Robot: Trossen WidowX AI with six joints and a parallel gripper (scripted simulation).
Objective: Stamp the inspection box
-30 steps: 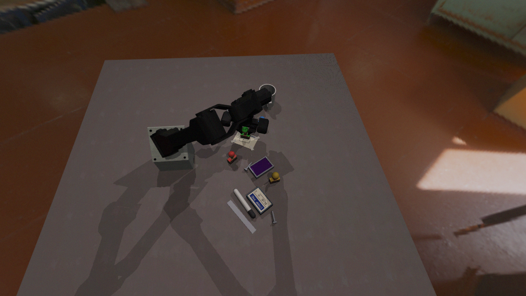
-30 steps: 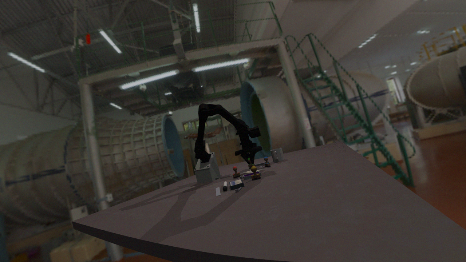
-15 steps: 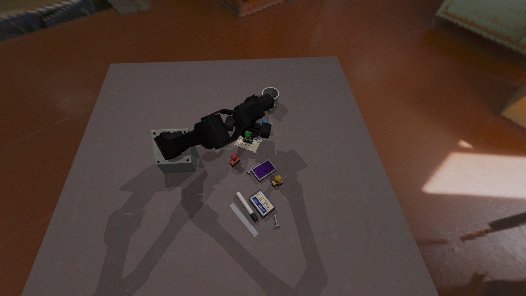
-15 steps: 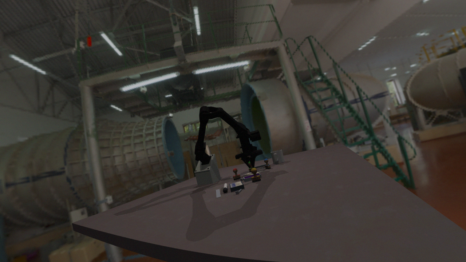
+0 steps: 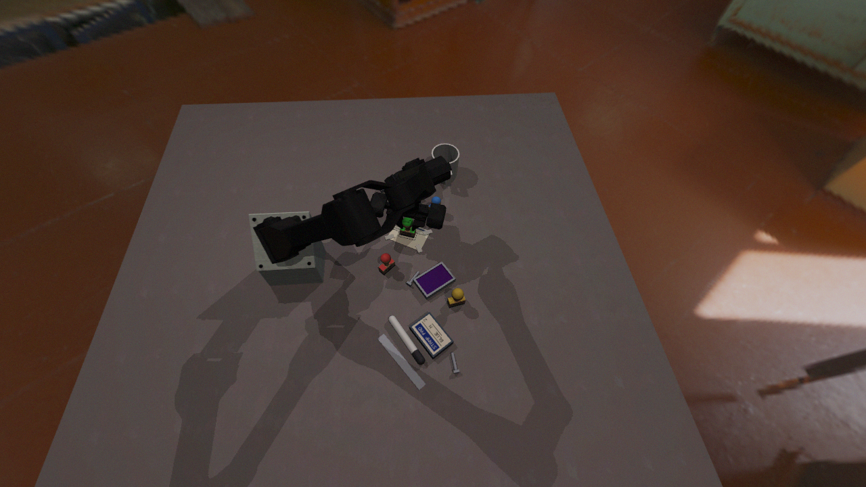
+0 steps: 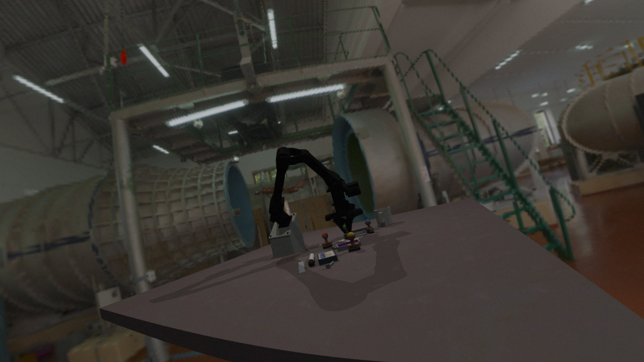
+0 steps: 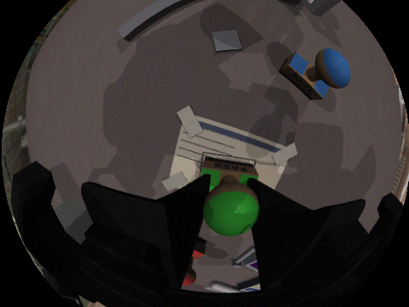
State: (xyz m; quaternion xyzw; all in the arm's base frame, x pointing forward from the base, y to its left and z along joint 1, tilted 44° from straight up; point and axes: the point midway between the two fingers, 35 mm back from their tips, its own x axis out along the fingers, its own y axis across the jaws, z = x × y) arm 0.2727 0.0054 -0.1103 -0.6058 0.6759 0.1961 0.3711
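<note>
Right now my gripper tip is right at the green-knobbed stamp. Also, from my gripper tip: red stamp 10 cm to the right, 6 cm behind, 1 cm below; then blue stamp 8 cm ahead, 7 cm to the left, 1 cm below; then white card 3 cm below.
</note>
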